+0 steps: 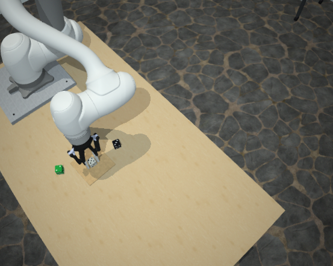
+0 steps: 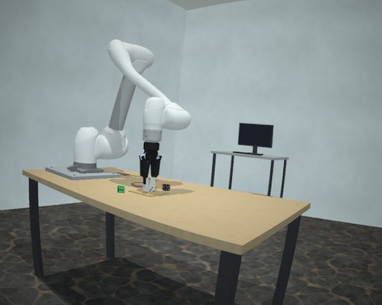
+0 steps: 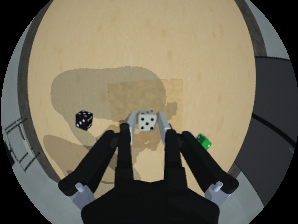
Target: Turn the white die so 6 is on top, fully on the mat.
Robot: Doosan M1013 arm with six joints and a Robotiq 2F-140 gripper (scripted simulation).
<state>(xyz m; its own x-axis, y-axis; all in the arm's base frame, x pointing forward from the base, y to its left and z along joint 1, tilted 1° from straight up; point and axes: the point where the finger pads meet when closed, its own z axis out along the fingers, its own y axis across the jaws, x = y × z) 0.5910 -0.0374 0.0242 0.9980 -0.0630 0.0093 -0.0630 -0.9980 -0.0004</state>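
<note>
The white die lies 2 cm below my hand. The rest, counted from my hand: green die (12 cm to the right, 7 cm behind, 3 cm below); tan mat (4 cm below); black die (13 cm to the left, 3 cm below).
</note>
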